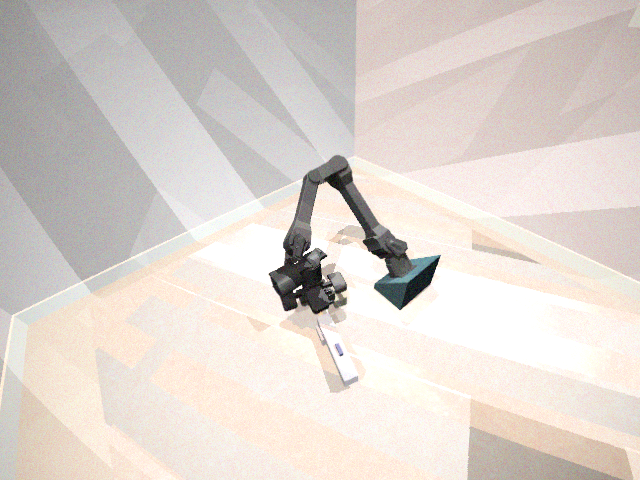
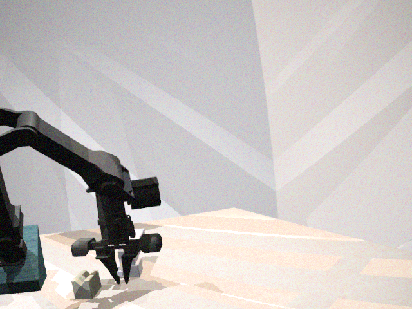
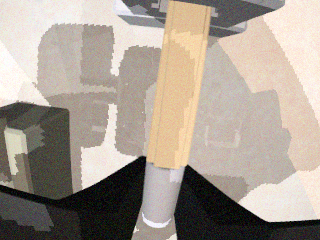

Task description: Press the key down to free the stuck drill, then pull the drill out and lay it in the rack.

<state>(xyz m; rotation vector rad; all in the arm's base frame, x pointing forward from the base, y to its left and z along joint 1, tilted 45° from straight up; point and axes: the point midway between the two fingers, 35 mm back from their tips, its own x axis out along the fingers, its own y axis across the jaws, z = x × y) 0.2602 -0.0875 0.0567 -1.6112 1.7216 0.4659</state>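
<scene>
Now: gripper tip 10 mm short of the drill, 50 mm to the right of it and 30 mm below it. Round my gripper tip: v-shaped rack (80 mm behind, 10 mm to the left, 10 mm above); bluish key (40 mm ahead, 170 mm to the left, 40 mm above); housing block (40 mm ahead, 150 mm to the left, 30 mm above).
</scene>
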